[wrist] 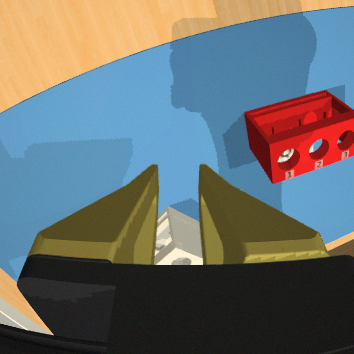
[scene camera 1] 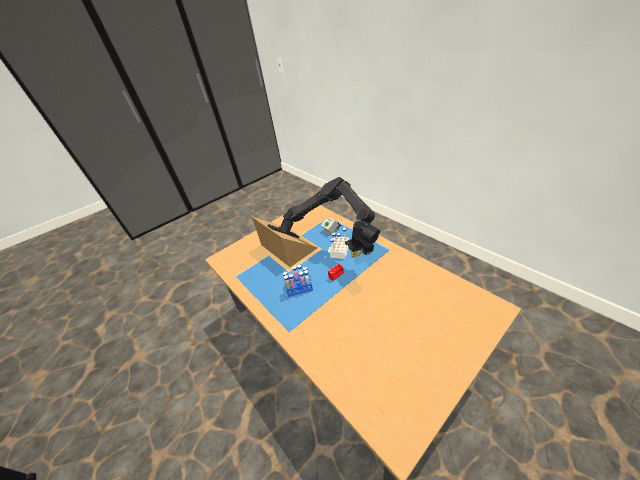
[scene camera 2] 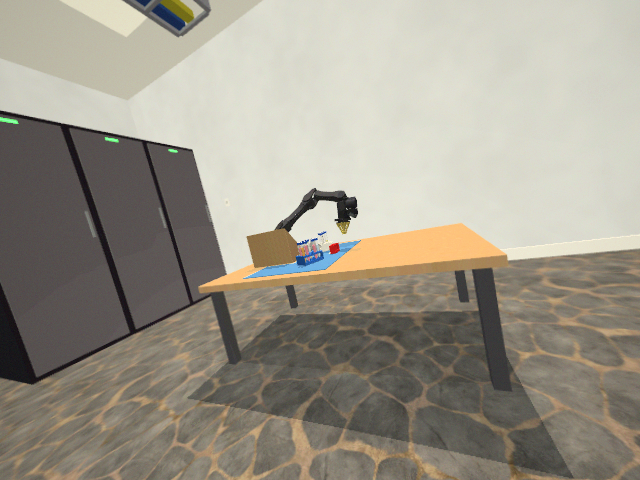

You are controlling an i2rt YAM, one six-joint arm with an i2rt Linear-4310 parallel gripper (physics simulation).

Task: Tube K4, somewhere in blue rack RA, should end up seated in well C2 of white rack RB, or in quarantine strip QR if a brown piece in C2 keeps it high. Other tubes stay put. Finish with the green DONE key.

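Places are measured from the arm's base along level axes (x ahead, y up, z right), in centimetres.
Pixels of known places: gripper, fingertip midpoint: [wrist: 178, 175] [scene camera 1: 354, 257] [scene camera 2: 344, 233]; arm's base at its link origin: [scene camera 1: 283, 232] [scene camera 2: 277, 242].
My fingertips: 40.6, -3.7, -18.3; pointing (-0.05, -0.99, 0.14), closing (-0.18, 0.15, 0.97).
Ahead of a thing's pixels: the offset from my fingertips to its top centre, as dx, dy, dz. "spot": to the spot under its first point. Level surfaces: height alone.
My gripper [scene camera 1: 355, 253] [scene camera 2: 342, 227] [wrist: 178, 175] hangs above the blue mat @[dy -9.2] [scene camera 1: 269, 278] [wrist: 105, 123], just beside the white rack RB @[-17.5, -4.2, -3.7] [scene camera 1: 338, 248] [wrist: 179, 239]. Its fingers stand close together with nothing between them. The white rack shows under the fingers in the wrist view, and I cannot see well C2. The red quarantine strip QR @[-3.9, -4.2, +10.2] [scene camera 1: 335, 271] [scene camera 2: 334, 248] [wrist: 302, 140] has holes marked 1, 2 and 3, and a white cap [wrist: 287, 154] shows in hole 1. The blue rack RA @[-10.4, -4.2, +29.6] [scene camera 1: 298, 285] [scene camera 2: 310, 256] holds several tubes, but their labels are too small to read. The green DONE key @[spot: -35.2, -2.4, -8.9] [scene camera 1: 328, 224] sits on a small box behind the white rack.
A tilted brown cardboard panel [scene camera 1: 279, 242] [scene camera 2: 269, 249] stands at the mat's back edge near the arm's base. The wooden table @[dy -9.5] [scene camera 1: 413, 335] [scene camera 2: 429, 248] stretches far to the right of the mat. Dark cabinets line the left wall.
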